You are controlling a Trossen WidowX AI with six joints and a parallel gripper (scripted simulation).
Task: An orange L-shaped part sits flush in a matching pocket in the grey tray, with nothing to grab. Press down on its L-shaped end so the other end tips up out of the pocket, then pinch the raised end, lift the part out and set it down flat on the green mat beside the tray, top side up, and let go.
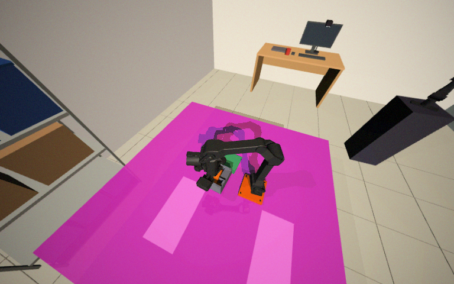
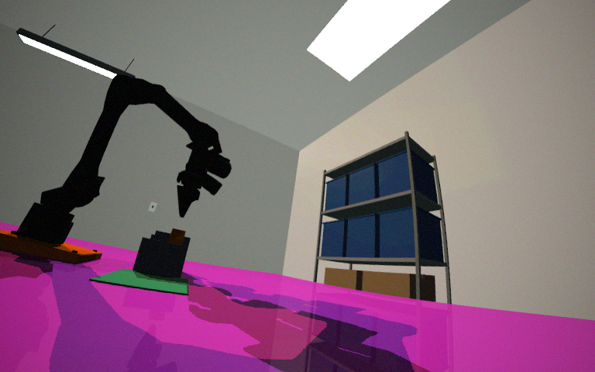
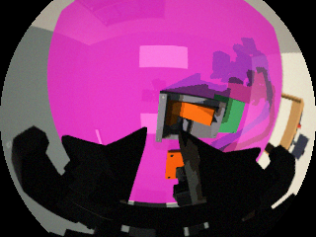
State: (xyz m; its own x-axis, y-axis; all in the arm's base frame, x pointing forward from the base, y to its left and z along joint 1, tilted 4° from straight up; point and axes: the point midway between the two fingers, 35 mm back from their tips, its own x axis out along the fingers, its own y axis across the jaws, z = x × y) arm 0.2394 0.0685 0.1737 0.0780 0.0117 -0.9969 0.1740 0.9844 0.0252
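Right now my gripper tip is 10 cm above the orange L-shaped part, 4 cm to the left of it and 1 cm past it.
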